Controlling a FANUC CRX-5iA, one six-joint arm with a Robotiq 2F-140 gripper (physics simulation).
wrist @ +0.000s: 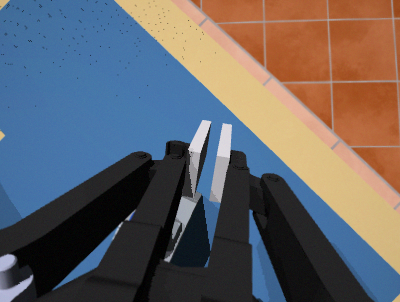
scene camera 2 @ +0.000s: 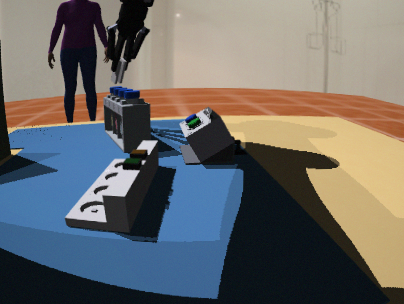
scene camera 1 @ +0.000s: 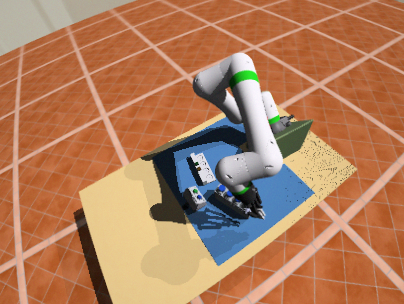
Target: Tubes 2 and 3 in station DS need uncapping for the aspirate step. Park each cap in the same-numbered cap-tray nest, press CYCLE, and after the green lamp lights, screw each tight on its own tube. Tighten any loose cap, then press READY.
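Frame: origin at the arm's base, x ahead, y left, z up, level; millimetres.
Where they show: gripper, between the fingertips: (wrist: 214,139) (scene camera 2: 116,81) (scene camera 1: 261,216); arm's base, origin of its link: (scene camera 1: 273,131).
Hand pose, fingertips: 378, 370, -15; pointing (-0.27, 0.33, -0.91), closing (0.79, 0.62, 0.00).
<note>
Things, the pixels of their top centre, and the offset from my fingertips, as dx, dy, dz. "pt": a spot on its surface instead. Level surfaces: height alone.
- white cap tray, centre of its top: (scene camera 2: 116,155) (scene camera 1: 202,164) +82, -463, -78
- button box, centre of its top: (scene camera 2: 205,111) (scene camera 1: 193,194) +224, -299, -48
- green button, centre of its top: (scene camera 2: 194,118) (scene camera 1: 194,190) +203, -322, -57
- blue button, centre of its top: (scene camera 2: 191,114) (scene camera 1: 199,196) +200, -277, -57
- dark green block, a spot on its surface: (scene camera 2: 132,163) pt +109, -497, -79
- amber-brown block, a spot on its surface: (scene camera 2: 138,153) pt +112, -454, -79
- blue mat, height of its surface: dz -132
- tan table, height of its surface: dz -135
The grey tube rack, station DS, (scene camera 1: 230,204) (scene camera 2: 136,125) (wrist: 189,207) stands on the blue mat. Blue caps (scene camera 1: 222,188) (scene camera 2: 131,94) sit in a row on top; in the scene camera 1 view the gripper hides part of the row. My gripper (scene camera 1: 262,215) (scene camera 2: 118,80) (wrist: 214,139) is shut, a narrow gap between its pads and no cap in it. It is above the rack's far end, beyond the caps in the wrist view. The white cap tray (scene camera 1: 205,172) (scene camera 2: 114,186) shows empty round nests. The button box (scene camera 1: 192,201) (scene camera 2: 212,142) has a green button (scene camera 1: 195,191) (scene camera 2: 194,122) and a blue button (scene camera 1: 199,197) (scene camera 2: 190,117).
A dark green block (scene camera 2: 132,163) and an amber-brown block (scene camera 2: 138,153) sit on the cap tray's raised side. A dark green panel (scene camera 1: 296,142) stands upright near the arm's base. The blue mat (scene camera 1: 285,200) (wrist: 100,100) lies on the tan table (scene camera 1: 120,240). A person (scene camera 2: 80,30) stands beyond the table.
</note>
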